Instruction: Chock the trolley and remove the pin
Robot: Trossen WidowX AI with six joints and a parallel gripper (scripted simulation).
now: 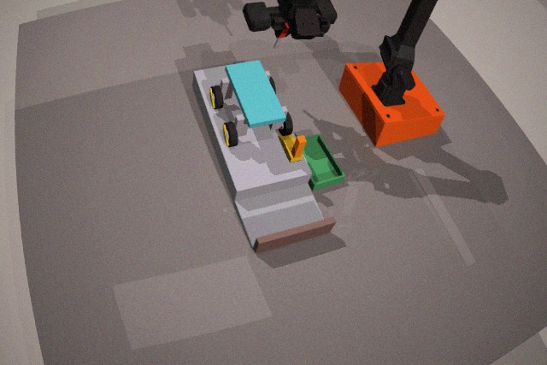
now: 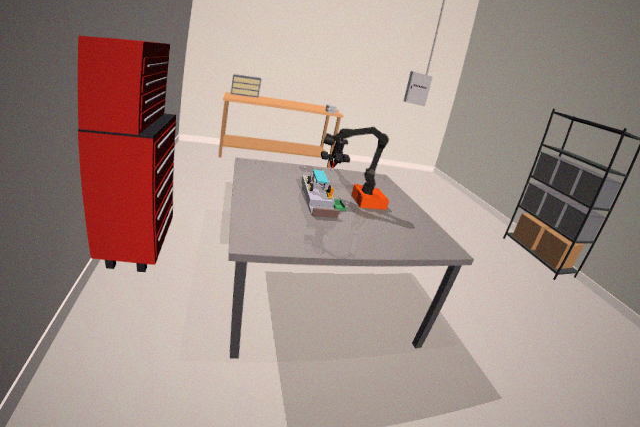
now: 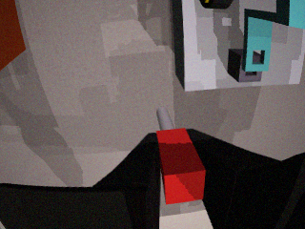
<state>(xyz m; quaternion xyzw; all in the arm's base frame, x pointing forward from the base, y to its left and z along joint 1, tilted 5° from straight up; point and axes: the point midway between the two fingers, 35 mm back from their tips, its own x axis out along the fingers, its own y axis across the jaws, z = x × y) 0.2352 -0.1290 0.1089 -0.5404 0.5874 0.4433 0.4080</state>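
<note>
Now: the yellow chock 50 mm ahead of my gripper tip, 210 mm to the left of it and 90 mm below it. The rest, counted from my gripper tip: trolley (100 mm ahead, 120 mm to the left, 70 mm below); red-headed stop pin (right at my gripper tip); brown bar (110 mm ahead, 370 mm to the left, 150 mm below).
</note>
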